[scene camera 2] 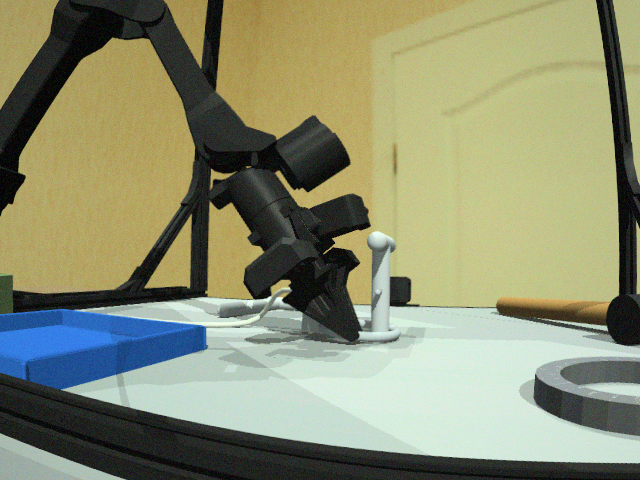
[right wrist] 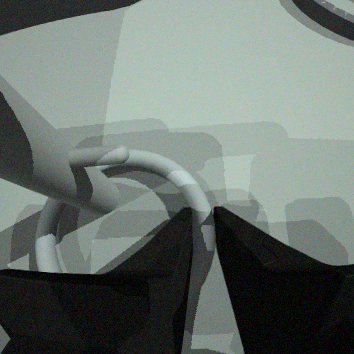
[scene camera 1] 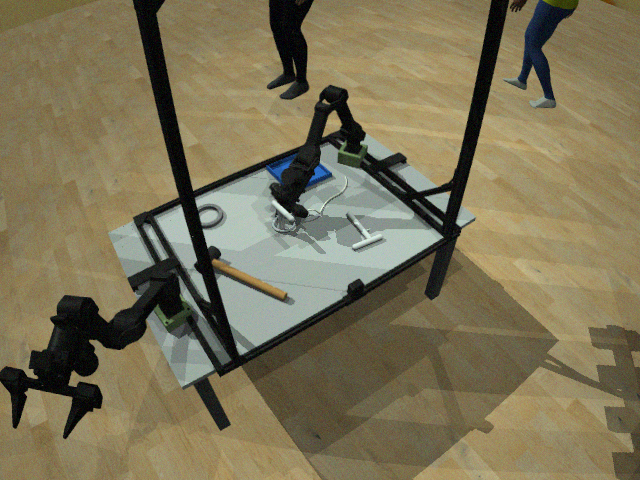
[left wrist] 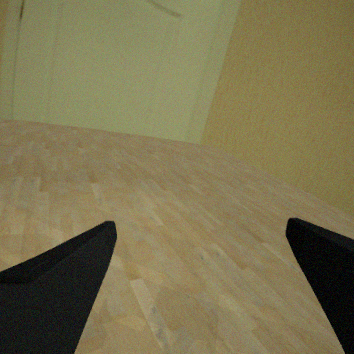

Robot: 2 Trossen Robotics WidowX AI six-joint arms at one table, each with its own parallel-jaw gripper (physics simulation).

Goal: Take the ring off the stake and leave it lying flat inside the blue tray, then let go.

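Seen in the pictures: left gripper, fingertip midpoint: (scene camera 1: 39,433) (left wrist: 201,228); right gripper, fingertip midpoint: (scene camera 2: 357,338) (right wrist: 201,214) (scene camera 1: 277,218); left arm's base, origin of the base link: (scene camera 1: 171,307); right arm's base, origin of the base link: (scene camera 1: 353,148).
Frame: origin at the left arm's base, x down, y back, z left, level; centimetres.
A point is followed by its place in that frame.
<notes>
A white ring (scene camera 1: 284,231) {x 2.8, y -48.7, z 4.5 cm} (scene camera 2: 395,333) {x 3.0, y -47.3, z 9.7 cm} (right wrist: 187,184) {x 2.6, y -49.4, z 11.3 cm} lies at the table around the foot of the white stake (scene camera 1: 282,210) {x -7.2, y -48.7, z 4.8 cm} (scene camera 2: 381,289) {x -1.4, y -49.0, z 7.6 cm} (right wrist: 45,150) {x -2.4, y -49.5, z 7.6 cm}, which stands upright with a bar across its top and a small side peg. My right gripper (scene camera 2: 356,336) {x 3.3, y -50.9, z 11.9 cm} (right wrist: 201,214) {x 3.3, y -50.9, z 11.9 cm} is low beside the stake, shut on the ring's tube at its side; its tips are hidden in scene camera 1. The blue tray (scene camera 1: 320,179) {x 2.8, y -77.3, z 17.9 cm} (scene camera 2: 165,345) {x 2.6, y -64.3, z 25.2 cm} lies behind the right arm. My left gripper (scene camera 1: 40,431) {x -44.4, y 39.2, z -42.6 cm} (left wrist: 201,228) {x -44.4, y 39.2, z -42.6 cm} is open and empty, out past the table's left edge.
A grey ring (scene camera 1: 220,215) {x 2.5, y -35.6, z 26.8 cm} (scene camera 2: 584,405) {x 2.8, y -36.6, z 34.5 cm} and a hammer (scene camera 1: 250,279) {x 0.7, y -26.1, z -6.7 cm} (scene camera 2: 553,310) {x 1.9, y -27.0, z -3.8 cm} lie left of and in front of the stake in scene camera 1. A white T-shaped piece (scene camera 1: 367,241) {x 2.1, y -66.8, z -18.6 cm} lies to its right. A pale cable (scene camera 1: 338,192) {x 3.1, y -77.2, z 7.2 cm} (scene camera 2: 232,324) {x 3.4, y -66.8, z 5.5 cm} curves between tray and T-piece.
</notes>
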